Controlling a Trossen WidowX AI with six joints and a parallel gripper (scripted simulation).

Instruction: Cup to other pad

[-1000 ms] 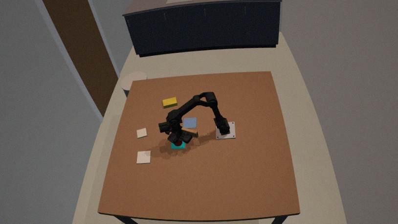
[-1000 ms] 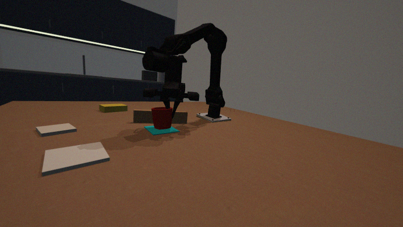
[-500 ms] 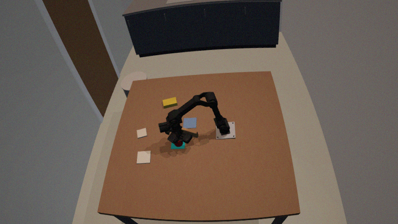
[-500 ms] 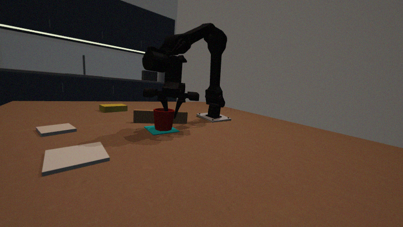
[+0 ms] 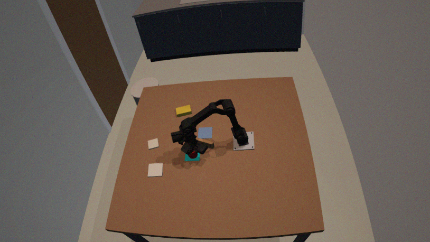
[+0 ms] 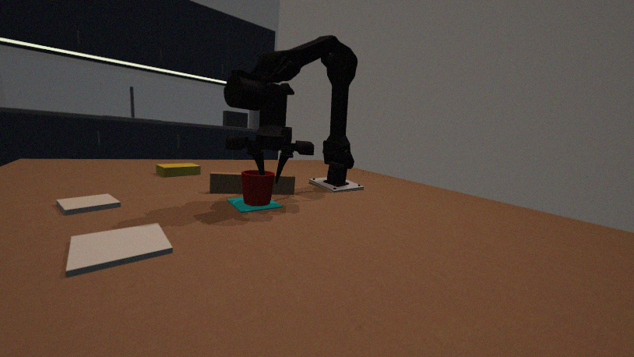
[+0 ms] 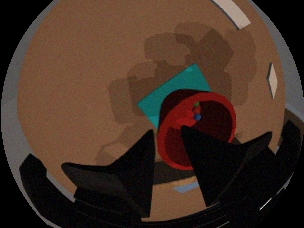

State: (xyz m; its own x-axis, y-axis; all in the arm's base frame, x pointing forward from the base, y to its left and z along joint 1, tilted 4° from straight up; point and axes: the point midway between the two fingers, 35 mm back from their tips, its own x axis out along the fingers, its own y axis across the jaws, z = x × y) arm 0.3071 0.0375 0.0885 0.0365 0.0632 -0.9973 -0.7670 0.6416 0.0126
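Right now my gripper tip is 20 mm to the left of the red cup, 20 mm short of it and 10 mm above it. From my gripper tip the other things lie so: teal pad 60 mm below, 20 mm to the right, 20 mm ahead; then low wooden bar 100 mm to the right, 40 mm below, 30 mm behind.
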